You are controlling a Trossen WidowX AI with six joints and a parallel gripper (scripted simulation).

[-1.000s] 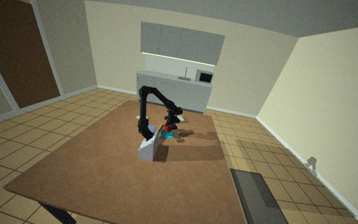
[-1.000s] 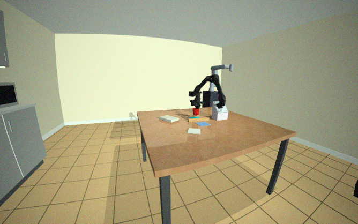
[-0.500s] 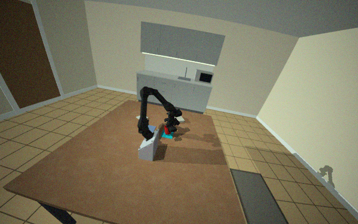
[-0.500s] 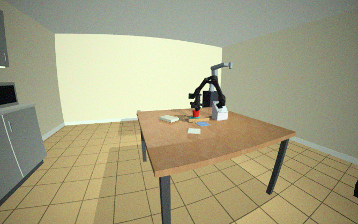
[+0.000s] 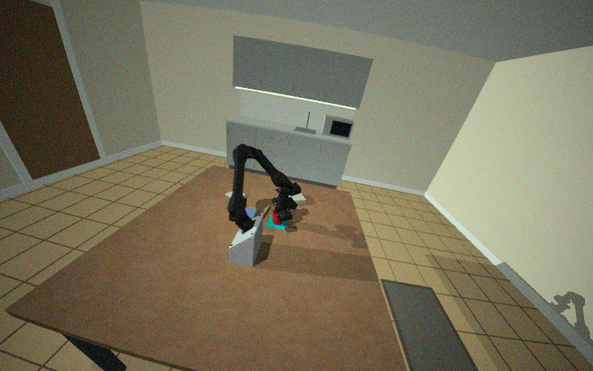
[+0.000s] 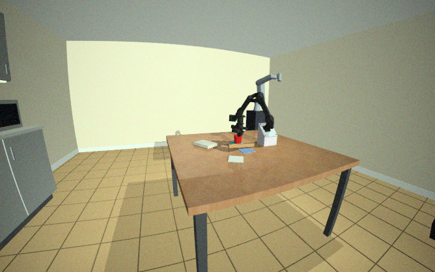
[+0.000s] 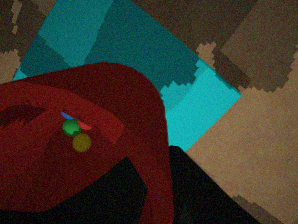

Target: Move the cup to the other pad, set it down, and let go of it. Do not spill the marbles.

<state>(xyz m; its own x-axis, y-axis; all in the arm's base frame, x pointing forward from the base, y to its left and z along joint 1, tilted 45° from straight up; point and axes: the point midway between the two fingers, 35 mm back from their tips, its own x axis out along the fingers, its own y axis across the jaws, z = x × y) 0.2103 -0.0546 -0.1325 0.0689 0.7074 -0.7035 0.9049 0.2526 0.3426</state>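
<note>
Right now the red cup is 3 cm ahead of my gripper tip and 1 cm to the left of it. From my gripper tip the other things lie so: wooden bar (11 cm to the left, 5 cm ahead, 4 cm below); then teal pad (5 cm below, 3 cm ahead, 1 cm to the left); then blue pad (21 cm to the left, 7 cm ahead, 5 cm below).
</note>
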